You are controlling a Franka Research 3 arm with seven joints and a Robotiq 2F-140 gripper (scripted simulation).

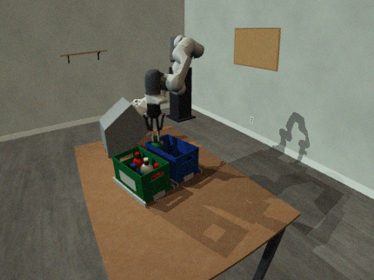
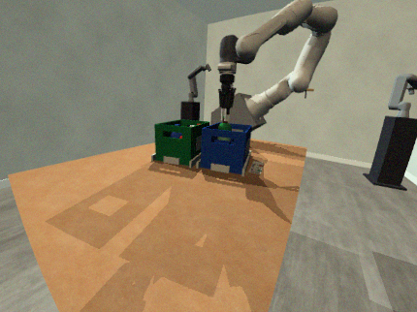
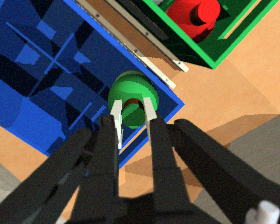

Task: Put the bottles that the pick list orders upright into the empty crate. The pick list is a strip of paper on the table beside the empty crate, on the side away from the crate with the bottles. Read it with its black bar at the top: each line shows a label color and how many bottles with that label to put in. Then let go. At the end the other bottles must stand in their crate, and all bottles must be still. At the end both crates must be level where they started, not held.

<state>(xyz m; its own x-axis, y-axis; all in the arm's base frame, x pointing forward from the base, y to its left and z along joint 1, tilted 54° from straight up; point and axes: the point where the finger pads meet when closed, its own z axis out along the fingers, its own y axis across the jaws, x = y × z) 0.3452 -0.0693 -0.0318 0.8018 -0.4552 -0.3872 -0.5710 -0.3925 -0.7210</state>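
Right now my hand is 80 mm above the green bottle. From my hand the other things lie so: white bottle: 140 mm below, 130 mm to the right, 110 mm ahead; then green crate: 170 mm to the right, 140 mm below, 120 mm ahead; then blue crate: 140 mm below, 80 mm ahead, 60 mm to the left.
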